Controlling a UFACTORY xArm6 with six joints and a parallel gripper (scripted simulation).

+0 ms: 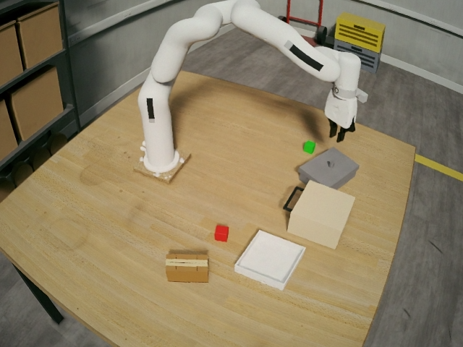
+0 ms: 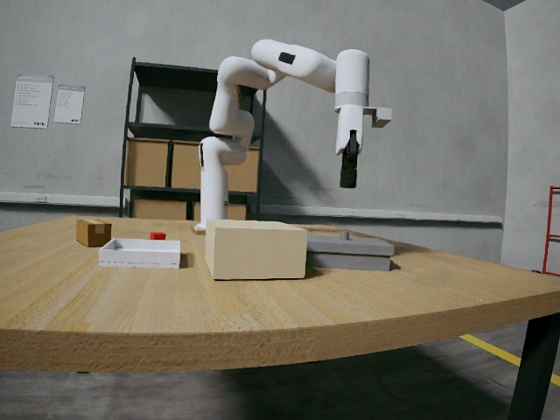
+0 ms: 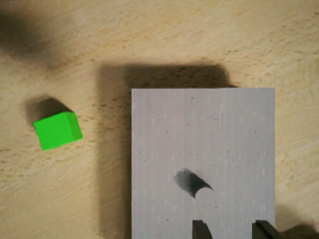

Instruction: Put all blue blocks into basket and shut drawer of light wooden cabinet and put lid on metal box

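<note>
Right now my hand is 14 cm above the grey lid. Round my hand: metal box 16 cm below; light wooden cabinet 21 cm to the right, 15 cm below, 5 cm ahead; white basket 42 cm to the right, 17 cm below.
</note>
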